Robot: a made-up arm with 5 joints. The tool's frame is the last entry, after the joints. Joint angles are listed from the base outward. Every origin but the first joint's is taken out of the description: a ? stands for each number. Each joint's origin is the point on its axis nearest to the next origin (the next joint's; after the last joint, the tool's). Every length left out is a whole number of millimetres.
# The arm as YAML. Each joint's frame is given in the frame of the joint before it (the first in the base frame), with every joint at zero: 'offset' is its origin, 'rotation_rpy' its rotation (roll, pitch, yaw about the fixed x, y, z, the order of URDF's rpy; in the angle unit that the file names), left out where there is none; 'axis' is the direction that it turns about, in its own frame. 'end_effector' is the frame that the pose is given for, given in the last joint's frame.
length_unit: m
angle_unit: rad
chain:
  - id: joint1
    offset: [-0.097, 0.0, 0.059]
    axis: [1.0, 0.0, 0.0]
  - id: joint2
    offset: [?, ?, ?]
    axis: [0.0, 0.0, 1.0]
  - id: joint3
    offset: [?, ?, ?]
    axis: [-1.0, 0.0, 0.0]
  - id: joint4
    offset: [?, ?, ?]
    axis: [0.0, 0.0, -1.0]
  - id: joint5
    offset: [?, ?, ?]
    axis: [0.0, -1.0, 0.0]
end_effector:
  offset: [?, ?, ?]
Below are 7 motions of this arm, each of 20 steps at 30 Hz.
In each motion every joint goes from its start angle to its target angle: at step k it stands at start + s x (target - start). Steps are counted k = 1, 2, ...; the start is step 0. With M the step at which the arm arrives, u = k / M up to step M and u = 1 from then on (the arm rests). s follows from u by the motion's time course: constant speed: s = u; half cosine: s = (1 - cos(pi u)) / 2; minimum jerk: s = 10 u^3 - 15 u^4 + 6 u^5.
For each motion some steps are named. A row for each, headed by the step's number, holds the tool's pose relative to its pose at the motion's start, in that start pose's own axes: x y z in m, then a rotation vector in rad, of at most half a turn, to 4 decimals.
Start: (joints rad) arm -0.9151 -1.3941 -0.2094 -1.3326 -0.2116
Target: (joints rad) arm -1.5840 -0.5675 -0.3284 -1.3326 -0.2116
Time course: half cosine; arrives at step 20
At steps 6, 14, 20:
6: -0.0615 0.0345 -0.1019 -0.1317 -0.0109 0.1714
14: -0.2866 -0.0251 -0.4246 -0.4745 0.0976 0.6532
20: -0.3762 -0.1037 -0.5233 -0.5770 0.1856 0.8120

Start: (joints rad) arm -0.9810 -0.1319 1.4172 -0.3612 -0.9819
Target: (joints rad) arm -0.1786 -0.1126 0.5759 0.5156 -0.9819
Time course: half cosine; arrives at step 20
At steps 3, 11, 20:
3: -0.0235 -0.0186 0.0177 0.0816 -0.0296 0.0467
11: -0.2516 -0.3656 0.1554 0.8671 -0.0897 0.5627
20: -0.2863 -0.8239 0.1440 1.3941 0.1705 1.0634

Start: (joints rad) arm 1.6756 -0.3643 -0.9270 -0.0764 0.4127
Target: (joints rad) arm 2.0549 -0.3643 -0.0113 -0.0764 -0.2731
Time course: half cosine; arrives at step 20
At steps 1, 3, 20:
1: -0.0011 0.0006 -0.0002 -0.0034 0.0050 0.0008
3: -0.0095 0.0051 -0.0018 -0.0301 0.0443 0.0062
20: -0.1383 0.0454 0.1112 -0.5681 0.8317 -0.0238

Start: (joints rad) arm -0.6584 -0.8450 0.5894 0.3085 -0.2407
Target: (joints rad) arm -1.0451 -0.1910 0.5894 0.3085 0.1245
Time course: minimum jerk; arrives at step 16
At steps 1, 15, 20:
1: -0.0003 0.0001 -0.0007 -0.0003 -0.0023 0.0008
15: -0.0420 -0.0113 -0.3432 -0.1964 -0.9568 0.4270
20: -0.0420 -0.0114 -0.3440 -0.1969 -0.9587 0.4282

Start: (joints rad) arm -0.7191 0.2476 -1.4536 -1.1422 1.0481
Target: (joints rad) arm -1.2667 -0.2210 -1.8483 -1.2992 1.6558
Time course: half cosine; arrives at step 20
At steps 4, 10, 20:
4: -0.0091 -0.0350 0.0158 -0.0222 -0.0636 0.0392
10: -0.0364 -0.1554 0.1202 -0.0526 -0.3202 0.2412
20: -0.0549 -0.2350 0.3141 0.0754 -0.5940 0.5163

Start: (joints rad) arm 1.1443 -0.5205 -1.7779 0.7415 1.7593
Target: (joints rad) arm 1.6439 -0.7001 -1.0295 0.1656 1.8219
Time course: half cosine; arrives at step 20
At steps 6, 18, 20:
6: 0.0161 0.0844 0.0593 0.0743 -0.0882 0.0095
18: 0.0370 0.3846 0.2272 0.2997 -0.3162 0.1728
20: 0.0365 0.3935 0.2306 0.3059 -0.3196 0.1807

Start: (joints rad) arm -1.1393 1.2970 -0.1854 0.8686 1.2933
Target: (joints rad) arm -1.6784 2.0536 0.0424 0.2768 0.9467
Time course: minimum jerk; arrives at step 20
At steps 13, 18, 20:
13: -0.4499 -0.2432 0.4077 0.7275 0.5300 0.7823
18: -0.4761 -0.4070 0.5346 0.9422 0.7260 0.9930
20: -0.4758 -0.4136 0.5391 0.9504 0.7335 1.0007

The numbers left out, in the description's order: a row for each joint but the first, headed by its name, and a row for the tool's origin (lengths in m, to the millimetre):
joint2: 0.0 0.352 -0.021
joint3: 0.032 0.373 0.0
joint4: 0.0 0.053 0.071
joint5: 0.06 0.285 0.0
tool: -0.028 0.0 -0.26

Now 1 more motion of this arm.
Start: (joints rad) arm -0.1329 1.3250 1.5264 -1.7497 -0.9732
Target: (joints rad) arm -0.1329 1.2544 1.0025 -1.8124 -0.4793
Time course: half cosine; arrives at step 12
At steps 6, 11, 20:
6: 0.0965 -0.0182 0.0049 -0.0299 -0.5107 0.0042
11: 0.1728 -0.0350 0.0615 -0.0591 -1.0028 0.0016
20: 0.1748 -0.0356 0.0642 -0.0602 -1.0201 0.0014

